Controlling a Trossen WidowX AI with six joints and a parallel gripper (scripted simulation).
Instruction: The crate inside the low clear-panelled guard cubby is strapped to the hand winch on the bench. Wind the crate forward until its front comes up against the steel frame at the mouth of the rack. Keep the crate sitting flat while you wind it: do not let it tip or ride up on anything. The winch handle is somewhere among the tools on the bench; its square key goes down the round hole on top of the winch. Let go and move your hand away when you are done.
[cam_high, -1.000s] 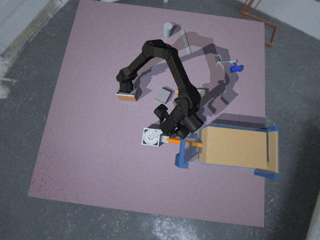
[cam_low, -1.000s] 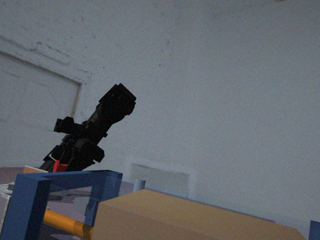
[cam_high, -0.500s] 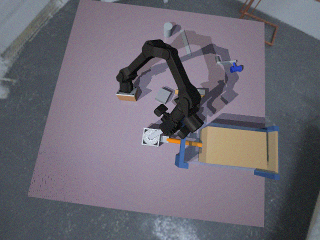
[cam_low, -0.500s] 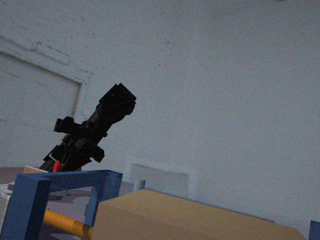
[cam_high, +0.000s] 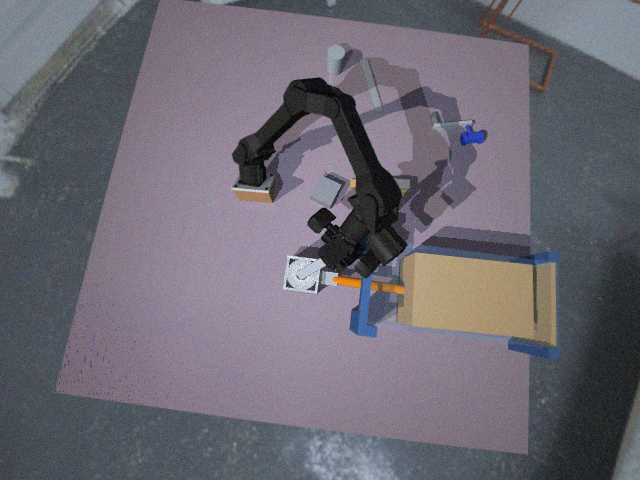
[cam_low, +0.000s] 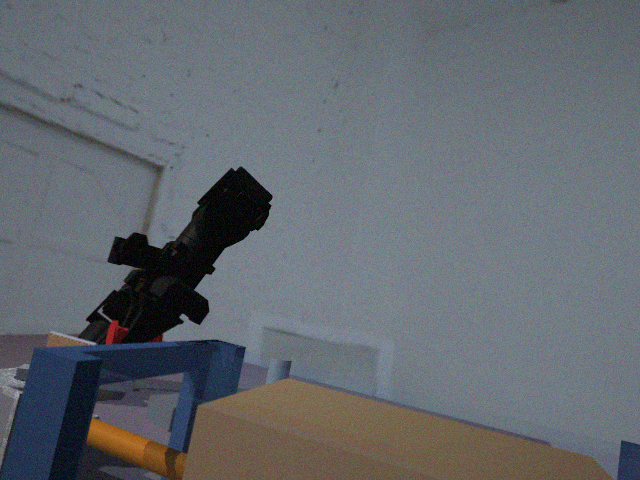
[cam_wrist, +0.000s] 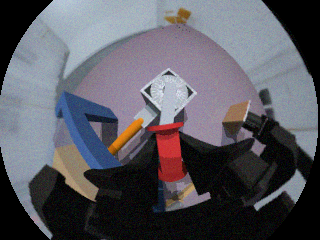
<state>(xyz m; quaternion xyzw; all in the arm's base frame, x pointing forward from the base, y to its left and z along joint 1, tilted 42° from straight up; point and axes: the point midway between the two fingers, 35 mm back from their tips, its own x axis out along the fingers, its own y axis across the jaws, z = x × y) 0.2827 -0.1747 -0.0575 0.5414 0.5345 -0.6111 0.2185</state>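
Now: the red-knobbed crank handle 20 mm behind my gripper tip, 10 mm to the right of it and 30 mm below it. Round my gripper tip: red knob: 10 mm ahead, 10 mm to the left; blue steel frame: 90 mm ahead, 40 mm to the right, 30 mm below; grey block: 50 mm behind, 210 mm to the left, 120 mm below.
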